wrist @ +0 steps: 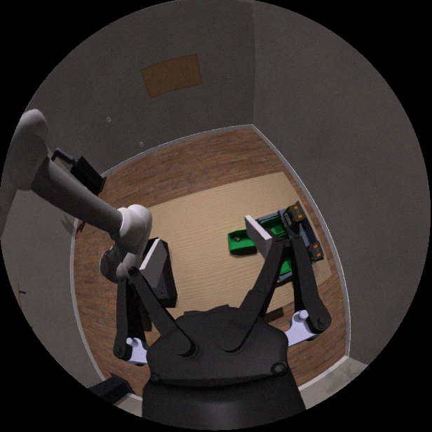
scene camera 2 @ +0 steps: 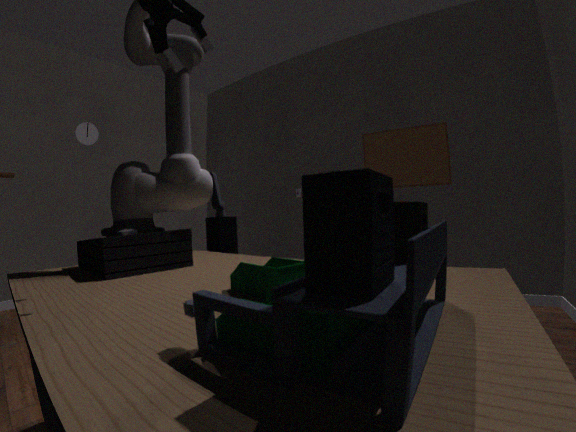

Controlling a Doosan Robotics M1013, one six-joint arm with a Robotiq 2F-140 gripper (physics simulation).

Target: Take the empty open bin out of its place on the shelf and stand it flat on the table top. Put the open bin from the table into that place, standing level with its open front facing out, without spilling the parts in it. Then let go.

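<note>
My gripper is open and empty, high above the table, well away from both bins and shelf. A green open bin stands on the table in front of the shelf; a small grey part shows inside it in the wrist view. The blue-grey shelf stands at the right of the table. Green bins sit in it: one bin shows at its far part, and another bin is partly behind my right finger. The middle of the shelf is hidden by that finger, so I cannot tell which bin is the empty one.
Two dark boxes stand on top of the shelf. The arm's base stands on a black plinth at the other end of the wooden table. A black pedestal stands beyond the table.
</note>
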